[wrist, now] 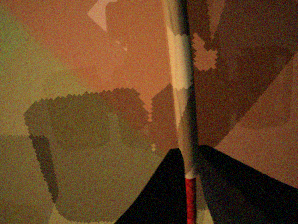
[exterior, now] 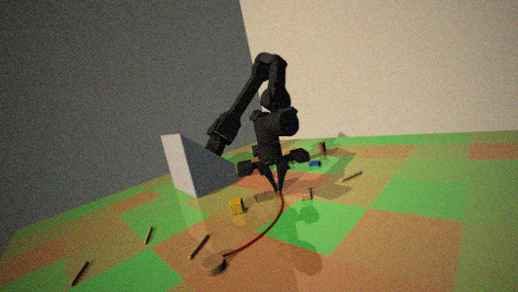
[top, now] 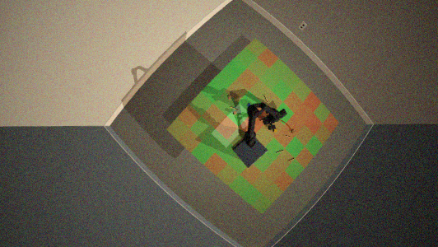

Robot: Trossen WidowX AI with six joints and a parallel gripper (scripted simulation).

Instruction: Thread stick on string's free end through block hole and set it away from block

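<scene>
Now: the yellow wooden block 12 cm to the right of my gripper tip, 3 cm behind it and 1 cm above it. The rest, counted from my gripper tip: thin wooden stick (1 cm to the left, 1 cm behind); round wooden button (29 cm to the right, 10 cm ahead); blue piece (23 cm to the left, 2 cm behind).
</scene>
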